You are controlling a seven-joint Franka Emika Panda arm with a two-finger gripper.
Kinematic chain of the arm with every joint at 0, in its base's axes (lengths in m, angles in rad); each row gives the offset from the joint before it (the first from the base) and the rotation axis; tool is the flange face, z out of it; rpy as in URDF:
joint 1: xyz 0 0 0.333 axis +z
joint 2: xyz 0 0 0 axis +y
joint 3: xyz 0 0 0.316 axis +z
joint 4: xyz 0.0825 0 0 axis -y
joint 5: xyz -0.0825 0 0.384 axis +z
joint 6: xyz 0 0 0 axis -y
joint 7: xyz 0.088 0 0 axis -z
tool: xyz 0 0 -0.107 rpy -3.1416 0 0
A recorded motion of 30 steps. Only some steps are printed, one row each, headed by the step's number.
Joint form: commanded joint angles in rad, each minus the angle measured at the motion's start. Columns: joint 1, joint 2, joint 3, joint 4, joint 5, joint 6, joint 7.
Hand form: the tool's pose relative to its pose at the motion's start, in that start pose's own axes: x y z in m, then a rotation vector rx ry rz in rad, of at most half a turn. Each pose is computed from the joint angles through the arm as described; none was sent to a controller.
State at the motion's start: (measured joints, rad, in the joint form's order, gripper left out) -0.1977 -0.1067 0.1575 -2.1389 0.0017 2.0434 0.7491
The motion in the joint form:
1: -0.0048 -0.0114 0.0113 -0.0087 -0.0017 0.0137 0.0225
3: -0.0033 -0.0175 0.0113 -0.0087 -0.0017 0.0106 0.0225
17: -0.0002 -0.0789 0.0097 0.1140 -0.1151 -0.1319 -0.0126
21: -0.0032 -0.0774 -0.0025 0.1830 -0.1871 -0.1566 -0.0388
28: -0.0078 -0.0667 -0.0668 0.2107 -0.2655 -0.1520 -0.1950
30: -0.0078 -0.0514 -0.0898 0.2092 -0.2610 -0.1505 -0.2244
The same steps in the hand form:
1: -0.0036 -0.0014 -0.0029 0.0079 0.0148 0.0154
3: -0.0049 -0.0013 -0.0058 0.0092 0.0176 0.0140
17: -0.0038 0.0054 -0.0833 -0.0501 0.1276 -0.0562
21: 0.0095 0.0113 -0.1148 -0.0757 0.2041 -0.0814
28: 0.0414 0.0414 -0.1247 -0.1381 0.2496 -0.1874
30: 0.0516 0.0494 -0.1158 -0.1448 0.2280 -0.1951

